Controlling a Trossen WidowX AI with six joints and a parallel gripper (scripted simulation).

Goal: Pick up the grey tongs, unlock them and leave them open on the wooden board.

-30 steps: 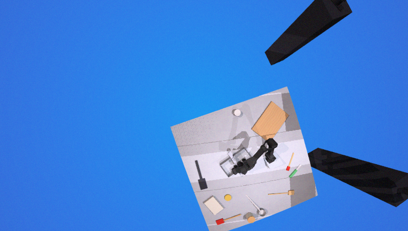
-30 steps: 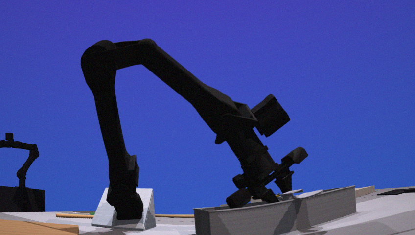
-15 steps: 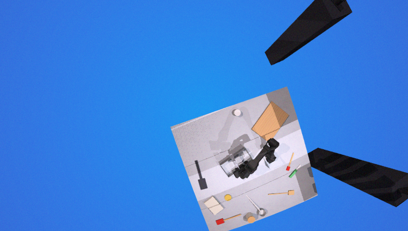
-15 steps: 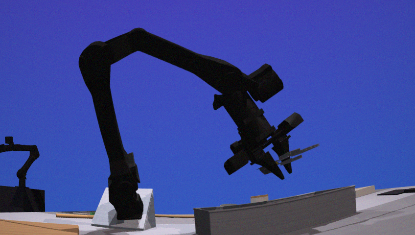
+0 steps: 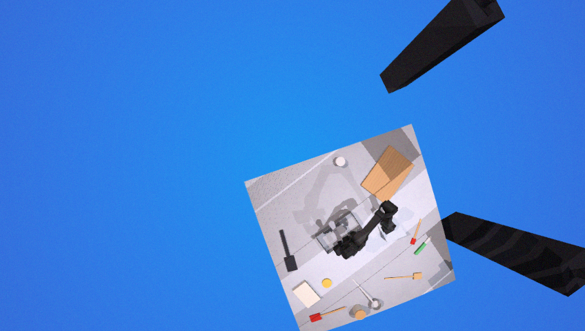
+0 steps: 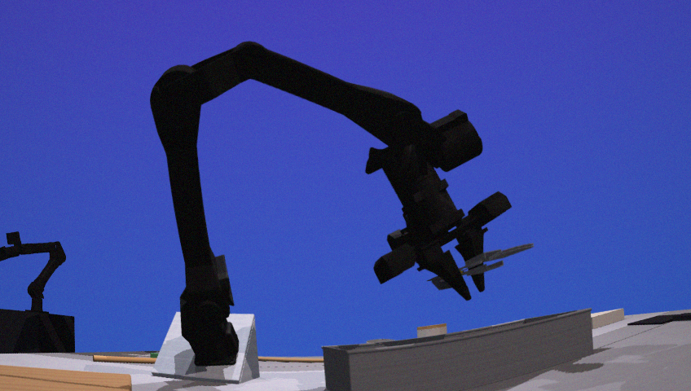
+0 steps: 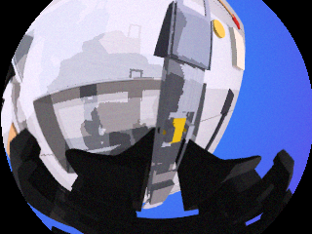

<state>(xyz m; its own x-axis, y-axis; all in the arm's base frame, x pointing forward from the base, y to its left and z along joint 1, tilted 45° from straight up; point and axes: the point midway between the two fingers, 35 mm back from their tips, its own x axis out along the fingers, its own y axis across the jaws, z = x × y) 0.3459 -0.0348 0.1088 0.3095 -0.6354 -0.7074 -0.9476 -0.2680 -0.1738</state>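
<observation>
My gripper tip is now 4 cm below the yellow lock piece, 2 cm to the right of it and 2 cm past it. The rest, counted from my gripper tip: black spatula (37 cm ahead, 10 cm below, 3 cm to the right); yellow disc (30 cm to the left, 20 cm ahead, 9 cm below); grey roasting tin (7 cm below, 3 cm to the right, 3 cm behind).
</observation>
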